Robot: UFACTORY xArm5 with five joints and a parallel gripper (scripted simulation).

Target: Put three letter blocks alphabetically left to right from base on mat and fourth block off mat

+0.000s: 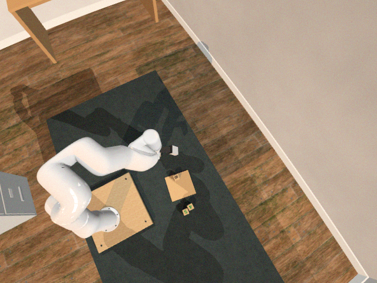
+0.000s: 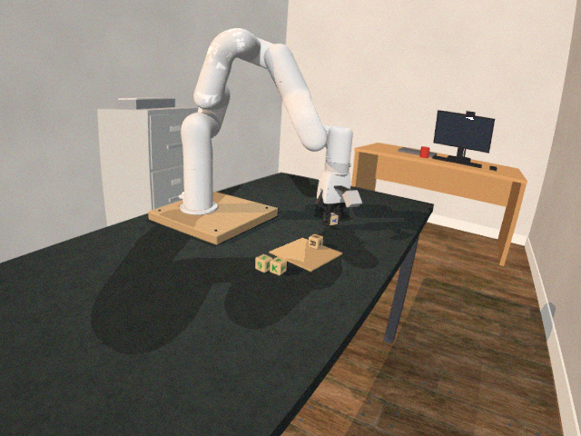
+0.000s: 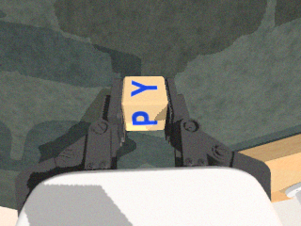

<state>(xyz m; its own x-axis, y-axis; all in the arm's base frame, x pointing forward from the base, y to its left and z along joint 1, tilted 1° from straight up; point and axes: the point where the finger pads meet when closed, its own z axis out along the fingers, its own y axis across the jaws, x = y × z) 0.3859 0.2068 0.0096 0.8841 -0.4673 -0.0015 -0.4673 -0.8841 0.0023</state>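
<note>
Right now the tan mat is 220 mm to the right of my hand, 40 mm ahead of it and 30 mm below it. From my hand the other things lie so: green-lettered block: 360 mm to the right, 20 mm below.
</note>
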